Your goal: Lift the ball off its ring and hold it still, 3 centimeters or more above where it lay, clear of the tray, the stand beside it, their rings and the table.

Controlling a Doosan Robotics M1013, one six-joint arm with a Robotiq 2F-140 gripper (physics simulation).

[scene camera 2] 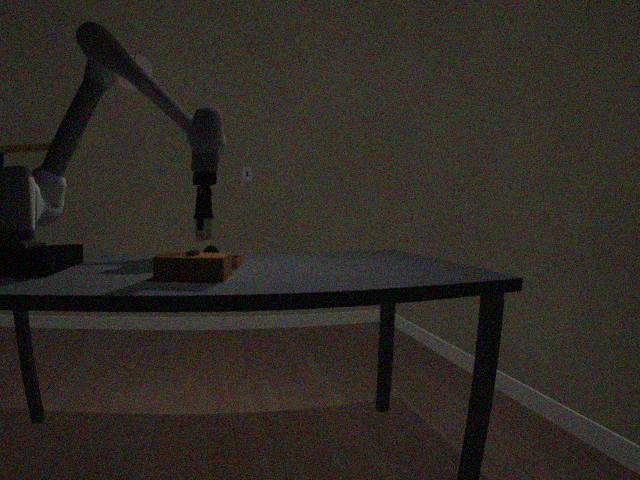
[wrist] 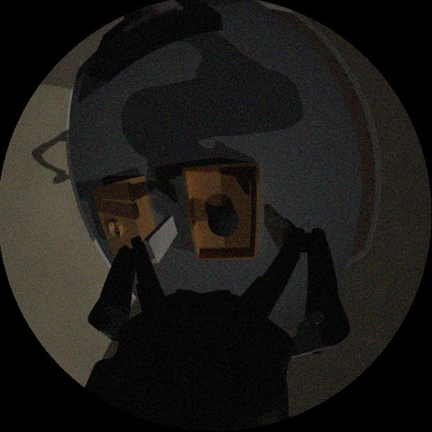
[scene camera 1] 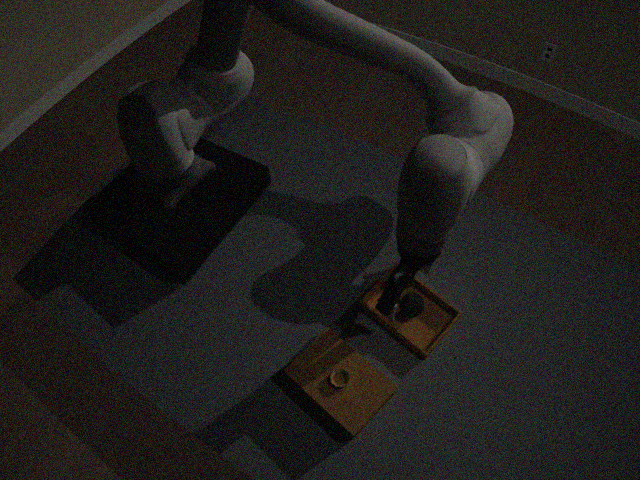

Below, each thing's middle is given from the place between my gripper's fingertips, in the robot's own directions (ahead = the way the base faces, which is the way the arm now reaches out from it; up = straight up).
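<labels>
The orange-brown tray (scene camera 1: 422, 333) is where I begin: my hand is 7 cm above it and 2 cm short of it. The orange-brown stand (scene camera 1: 347, 388) is 23 cm to the right of my hand, 1 cm behind it and 4 cm below it. Going by their middles, the orange-brown stand is the farthest from my hand of the things named here. The dark ball (wrist: 223, 220) is 2 cm ahead of my hand and 4 cm below it.
</labels>
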